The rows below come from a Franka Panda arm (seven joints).
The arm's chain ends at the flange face. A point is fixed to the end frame.
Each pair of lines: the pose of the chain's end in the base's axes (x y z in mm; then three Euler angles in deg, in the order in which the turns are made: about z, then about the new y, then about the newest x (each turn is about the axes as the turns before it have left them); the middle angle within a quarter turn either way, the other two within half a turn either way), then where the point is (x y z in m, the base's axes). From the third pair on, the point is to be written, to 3 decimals.
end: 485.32, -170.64, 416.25, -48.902, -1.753, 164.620
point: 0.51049 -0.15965 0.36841
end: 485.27, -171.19, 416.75, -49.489, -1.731, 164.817
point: 0.51066 -0.16034 0.36900
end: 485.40, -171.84, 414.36, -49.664, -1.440, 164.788
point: 0.511 -0.161 0.367
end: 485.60, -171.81, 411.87, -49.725, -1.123, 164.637
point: 0.511 -0.161 0.364
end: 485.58, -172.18, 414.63, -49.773, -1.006, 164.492
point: 0.510 -0.161 0.367
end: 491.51, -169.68, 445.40, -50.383, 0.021, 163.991
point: 0.516 -0.159 0.397
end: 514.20, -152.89, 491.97, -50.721, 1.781, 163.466
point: 0.537 -0.141 0.443
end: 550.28, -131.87, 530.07, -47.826, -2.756, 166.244
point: 0.577 -0.120 0.483
